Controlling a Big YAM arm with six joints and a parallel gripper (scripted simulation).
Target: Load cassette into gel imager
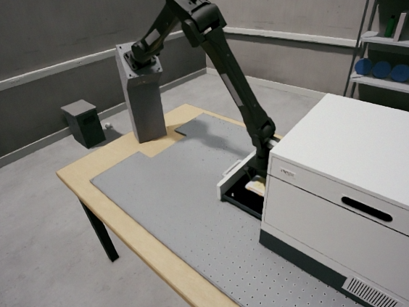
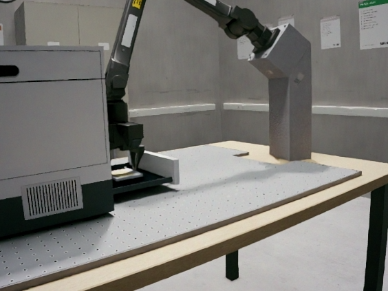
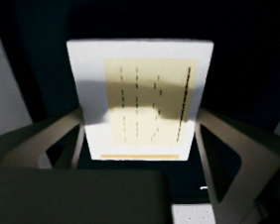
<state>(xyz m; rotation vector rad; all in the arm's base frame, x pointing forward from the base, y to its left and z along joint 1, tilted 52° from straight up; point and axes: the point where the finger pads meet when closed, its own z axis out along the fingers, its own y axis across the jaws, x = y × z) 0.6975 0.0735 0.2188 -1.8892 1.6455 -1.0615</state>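
The cassette is 10 mm to the right of my hand and 10 mm below it. Round my hand: drawer: 20 mm ahead.
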